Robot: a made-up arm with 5 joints. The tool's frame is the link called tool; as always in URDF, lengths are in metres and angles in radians. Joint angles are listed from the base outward. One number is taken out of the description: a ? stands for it. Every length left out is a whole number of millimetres.
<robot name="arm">
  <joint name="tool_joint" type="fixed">
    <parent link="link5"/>
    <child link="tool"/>
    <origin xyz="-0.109 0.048 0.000" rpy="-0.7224 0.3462 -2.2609"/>
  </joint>
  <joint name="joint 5" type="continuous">
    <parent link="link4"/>
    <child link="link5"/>
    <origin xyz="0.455 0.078 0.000" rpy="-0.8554 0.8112 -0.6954"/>
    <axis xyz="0 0 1"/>
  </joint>
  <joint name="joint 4" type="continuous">
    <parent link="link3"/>
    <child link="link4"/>
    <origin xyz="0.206 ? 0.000" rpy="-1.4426 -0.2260 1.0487"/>
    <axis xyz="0 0 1"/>
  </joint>
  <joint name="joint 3" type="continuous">
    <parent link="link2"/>
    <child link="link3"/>
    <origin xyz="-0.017 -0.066 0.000" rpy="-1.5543 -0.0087 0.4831"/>
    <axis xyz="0 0 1"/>
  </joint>
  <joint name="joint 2" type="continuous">
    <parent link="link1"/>
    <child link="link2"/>
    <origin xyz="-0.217 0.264 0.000" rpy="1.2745 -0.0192 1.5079"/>
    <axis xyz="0 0 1"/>
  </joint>
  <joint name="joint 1" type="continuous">
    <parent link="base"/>
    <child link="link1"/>
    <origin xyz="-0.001 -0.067 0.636" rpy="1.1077 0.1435 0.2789"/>
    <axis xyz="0 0 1"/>
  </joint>
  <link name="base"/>
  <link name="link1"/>
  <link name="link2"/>
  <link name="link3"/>
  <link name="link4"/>
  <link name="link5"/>
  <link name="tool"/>
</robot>
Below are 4 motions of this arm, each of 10 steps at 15 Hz.
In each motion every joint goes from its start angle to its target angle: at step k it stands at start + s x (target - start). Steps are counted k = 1, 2, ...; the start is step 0. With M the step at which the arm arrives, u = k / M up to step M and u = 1 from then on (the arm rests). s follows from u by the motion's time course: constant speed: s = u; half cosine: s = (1 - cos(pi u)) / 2; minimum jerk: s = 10 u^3 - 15 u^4 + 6 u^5.
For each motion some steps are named. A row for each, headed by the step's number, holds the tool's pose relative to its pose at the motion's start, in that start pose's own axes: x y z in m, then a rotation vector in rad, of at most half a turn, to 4 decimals.
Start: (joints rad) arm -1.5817 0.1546 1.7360 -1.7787 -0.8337
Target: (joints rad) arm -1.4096 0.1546 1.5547 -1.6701 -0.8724
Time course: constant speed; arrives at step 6
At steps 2, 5, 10:
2: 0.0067 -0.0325 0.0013 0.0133 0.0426 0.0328
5: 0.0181 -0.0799 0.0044 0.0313 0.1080 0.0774
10: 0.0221 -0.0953 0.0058 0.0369 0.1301 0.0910

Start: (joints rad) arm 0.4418 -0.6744 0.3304 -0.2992 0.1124
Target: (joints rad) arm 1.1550 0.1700 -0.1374 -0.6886 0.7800
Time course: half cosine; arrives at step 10
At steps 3, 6, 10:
3: 0.0671 -0.0361 0.0881 0.0606 0.1172 0.0150
6: 0.3255 -0.1372 0.2394 0.1396 0.4655 0.1241
10: 0.6004 -0.1941 0.2477 0.1714 0.7918 0.2989

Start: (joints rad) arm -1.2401 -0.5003 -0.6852 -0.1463 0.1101
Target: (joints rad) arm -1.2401 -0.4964 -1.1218 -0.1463 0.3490
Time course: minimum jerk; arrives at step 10
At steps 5, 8, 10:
5: -0.0209 0.0962 -0.0383 -0.1331 -0.1753 -0.0858
8: -0.0230 0.1802 -0.0781 -0.2678 -0.3165 -0.1606
10: -0.0222 0.1910 -0.0836 -0.2866 -0.3340 -0.1703

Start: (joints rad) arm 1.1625 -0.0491 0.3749 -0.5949 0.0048
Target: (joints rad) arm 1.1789 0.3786 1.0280 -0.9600 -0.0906
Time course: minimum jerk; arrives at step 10
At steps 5, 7, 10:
5: 0.1247 -0.1001 0.1177 0.0092 0.3798 0.1975
7: 0.2302 -0.1598 0.1523 0.0076 0.5884 0.3612
10: 0.2830 -0.1844 0.1566 0.0052 0.6730 0.4484

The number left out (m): -0.027
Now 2 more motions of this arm.
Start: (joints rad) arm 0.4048 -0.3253 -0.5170 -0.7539 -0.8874
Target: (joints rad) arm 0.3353 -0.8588 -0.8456 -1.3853 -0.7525
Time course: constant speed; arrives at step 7
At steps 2, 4, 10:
2: -0.0302 0.0568 -0.0680 0.0596 -0.1055 -0.0918
4: -0.0523 0.1218 -0.1235 0.1314 -0.1779 -0.1854
10: -0.0750 0.2238 -0.1718 0.2525 -0.2223 -0.3158

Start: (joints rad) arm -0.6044 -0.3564 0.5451 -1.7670 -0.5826
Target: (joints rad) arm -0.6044 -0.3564 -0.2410 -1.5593 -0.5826
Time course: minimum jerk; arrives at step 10
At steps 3, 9, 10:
3: -0.0134 0.0147 0.0040 0.0972 0.0765 -0.0345
9: -0.0766 0.1106 0.0448 0.6070 0.4176 -0.2547
10: -0.0772 0.1118 0.0455 0.6123 0.4207 -0.2574

